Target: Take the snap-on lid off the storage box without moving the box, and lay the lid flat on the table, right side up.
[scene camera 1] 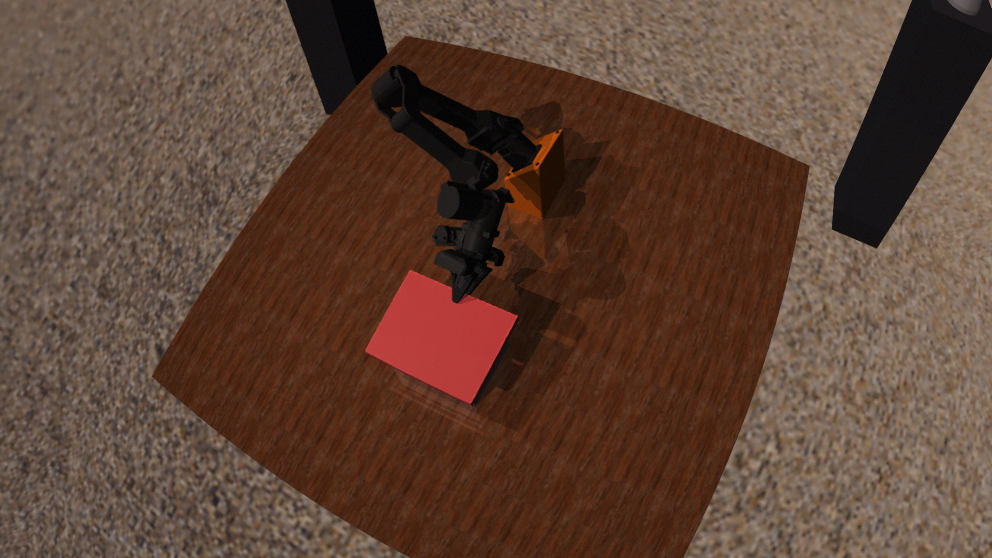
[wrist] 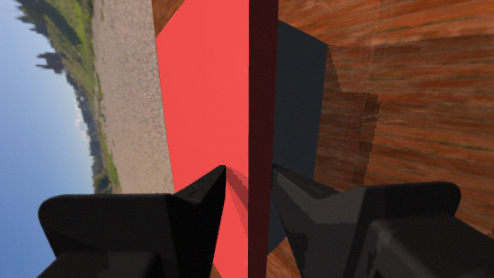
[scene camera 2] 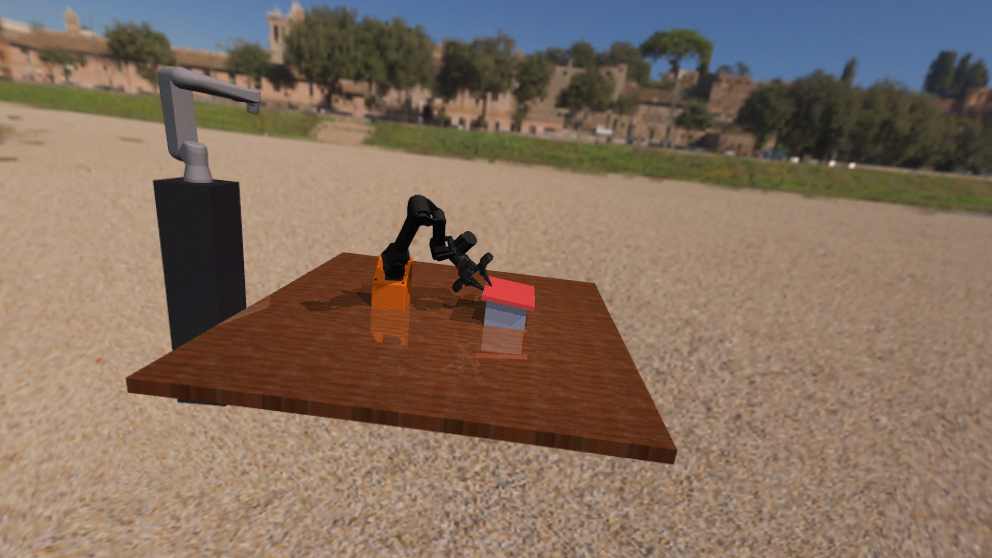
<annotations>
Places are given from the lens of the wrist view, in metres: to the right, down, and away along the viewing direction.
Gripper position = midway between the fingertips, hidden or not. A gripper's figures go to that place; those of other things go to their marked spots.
my gripper [wrist: 247,171]: 0.00, 0.02, 0.11
red lid [wrist: 218,72]: -0.02, -0.04, 0.10
storage box [wrist: 301,58]: 0.04, -0.06, 0.13
The marked spots on the storage box and the red lid are 0.07 m apart.
</annotations>
